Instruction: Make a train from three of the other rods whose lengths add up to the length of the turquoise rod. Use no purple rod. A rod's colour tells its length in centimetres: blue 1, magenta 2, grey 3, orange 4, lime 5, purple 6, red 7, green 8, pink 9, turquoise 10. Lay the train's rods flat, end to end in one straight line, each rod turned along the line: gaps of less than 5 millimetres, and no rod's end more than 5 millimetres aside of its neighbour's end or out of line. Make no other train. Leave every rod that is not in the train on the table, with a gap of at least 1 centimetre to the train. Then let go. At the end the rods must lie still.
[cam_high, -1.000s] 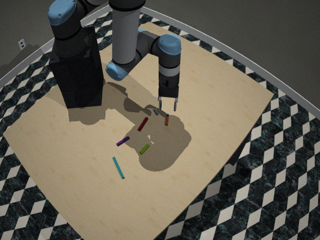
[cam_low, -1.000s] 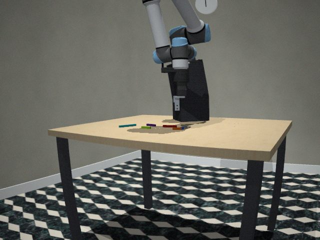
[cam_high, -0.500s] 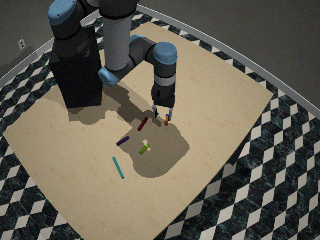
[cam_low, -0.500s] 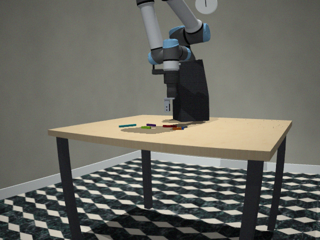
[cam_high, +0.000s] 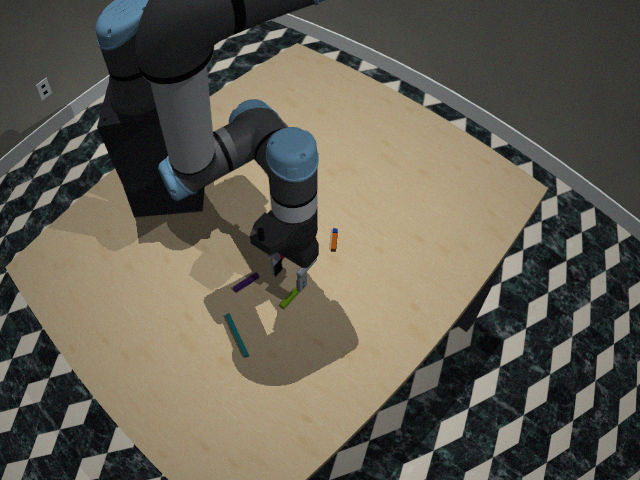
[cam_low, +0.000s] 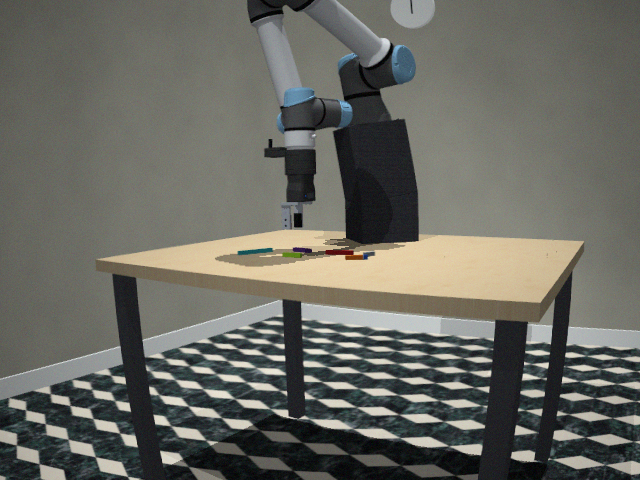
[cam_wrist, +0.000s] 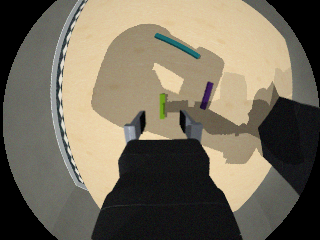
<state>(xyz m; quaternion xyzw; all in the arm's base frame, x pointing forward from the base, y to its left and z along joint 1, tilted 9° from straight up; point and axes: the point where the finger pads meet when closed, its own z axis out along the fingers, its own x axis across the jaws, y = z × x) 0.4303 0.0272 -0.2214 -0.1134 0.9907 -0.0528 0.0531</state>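
The lime rod is 80 mm below my hand. The rest, counted from my hand: red rod 90 mm behind, 80 mm below, 70 mm to the left; then purple rod 90 mm behind, 80 mm below, 50 mm to the right; then turquoise rod 140 mm to the right, 80 mm below.
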